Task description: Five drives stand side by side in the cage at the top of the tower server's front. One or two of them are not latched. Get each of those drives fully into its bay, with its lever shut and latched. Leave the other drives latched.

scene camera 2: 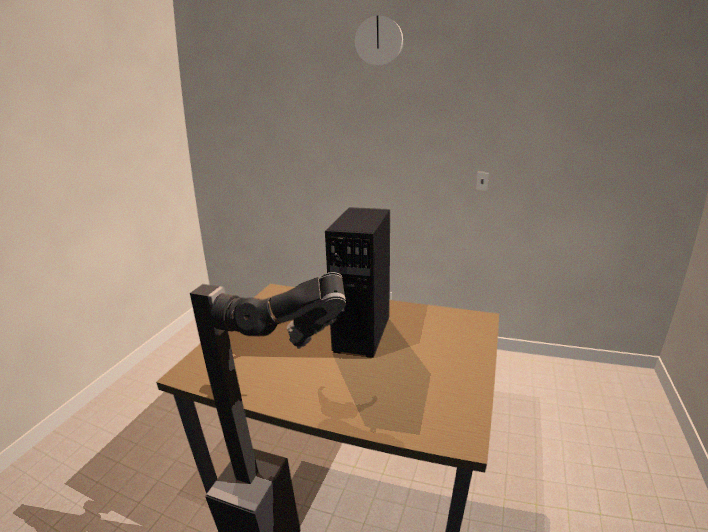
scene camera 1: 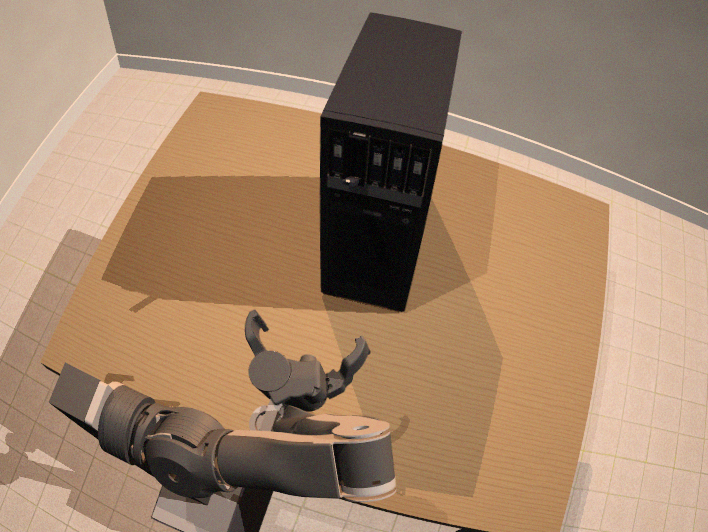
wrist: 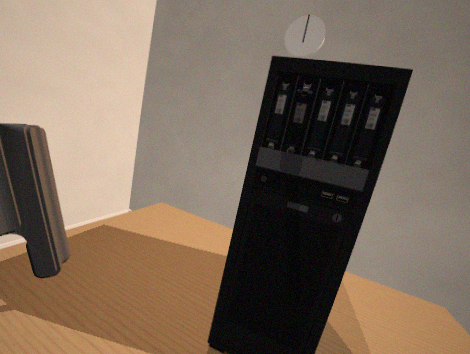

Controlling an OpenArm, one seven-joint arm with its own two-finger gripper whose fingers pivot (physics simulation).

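Observation:
The black tower server [scene camera 1: 366, 245] [scene camera 2: 353, 314] [wrist: 285, 260] stands upright with five drives in its top cage. The second drive from the left [wrist: 298, 122] differs from the others: its lever [scene camera 1: 350, 180] stands out from the front, with a bright end low in scene camera 1, and its label looks darker in the wrist view. The first drive [scene camera 1: 337, 151] [wrist: 278, 117], third [scene camera 1: 377, 159] [wrist: 322, 120], fourth [scene camera 1: 397, 164] [wrist: 346, 125] and fifth [scene camera 1: 417, 167] [wrist: 369, 129] look flush with levers shut. My gripper [scene camera 1: 309, 330] is open and empty, in front of the server, apart from it.
The server stands on a wooden table [scene camera 1: 549, 257] [scene camera 2: 463, 366]. The arm's upper link [scene camera 1: 280, 463] [scene camera 2: 294, 297] reaches over the table's front edge from a post [scene camera 2: 214, 354] at the left. One finger [wrist: 45, 210] shows at the wrist view's left. Walls stand behind and at the left.

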